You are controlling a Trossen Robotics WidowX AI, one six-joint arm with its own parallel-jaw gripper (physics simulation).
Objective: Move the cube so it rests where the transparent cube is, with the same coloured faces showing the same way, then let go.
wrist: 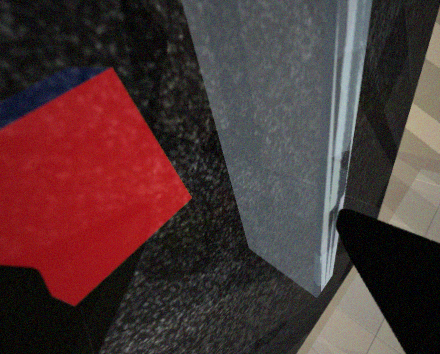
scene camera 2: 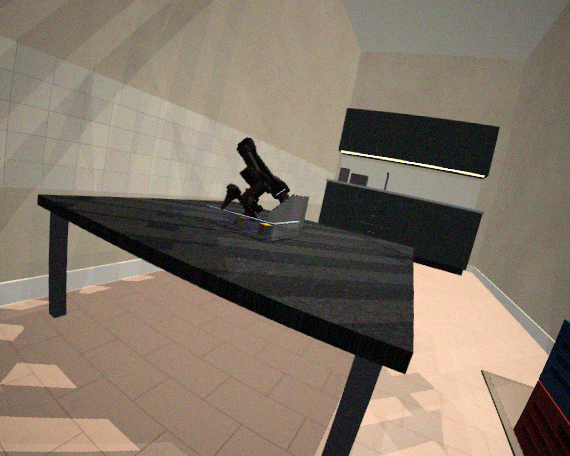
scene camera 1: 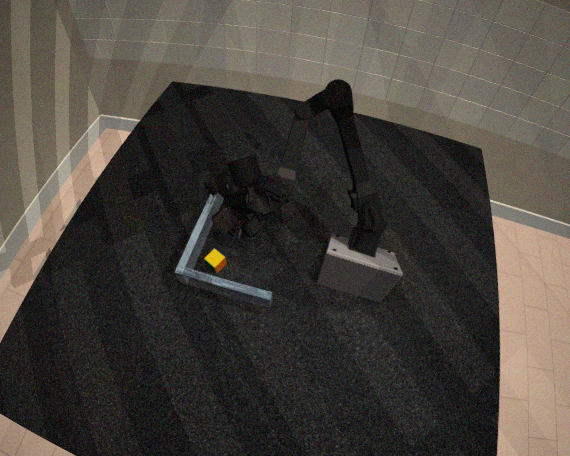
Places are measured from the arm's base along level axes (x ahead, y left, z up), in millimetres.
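Pixels of known places: gripper, fingertip midpoint: [wrist: 244, 215] [scene camera 1: 223, 205]; arm's base, origin of the base link: [scene camera 2: 287, 204] [scene camera 1: 362, 250].
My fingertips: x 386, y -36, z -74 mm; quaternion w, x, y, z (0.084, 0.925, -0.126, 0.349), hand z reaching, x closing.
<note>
For each thing: its top centre in the pictures, then the offset to it from my fingertips. Level surfaces: height alone.
- cube with a red top face, middle of its top: [wrist: 90, 201] dy +49, dx -51, dz +8 mm
- second cube, middle of its top: [scene camera 1: 214, 257] dy +158, dx -52, dz +8 mm
- dark table, its level: dz -32 mm
A cube with a red top face [wrist: 103, 182] fills the left of the wrist view, with a dark blue side at its upper left edge. My gripper [wrist: 244, 215] is open and empty. One finger is at the lower right of the wrist view, the other is dark at the lower left beside the cube. A second cube [scene camera 1: 215, 261] with a yellow top sits in the inner corner of the L-shaped wall. I cannot tell which of the two cubes is the transparent one.
A grey L-shaped wall [scene camera 1: 193, 246] [wrist: 275, 140] [scene camera 2: 283, 223] stands close beside the red-topped cube. The arm's grey base box [scene camera 1: 357, 276] is to the right on the dark table [scene camera 1: 328, 371]. The table edge and floor show at the wrist view's lower right.
</note>
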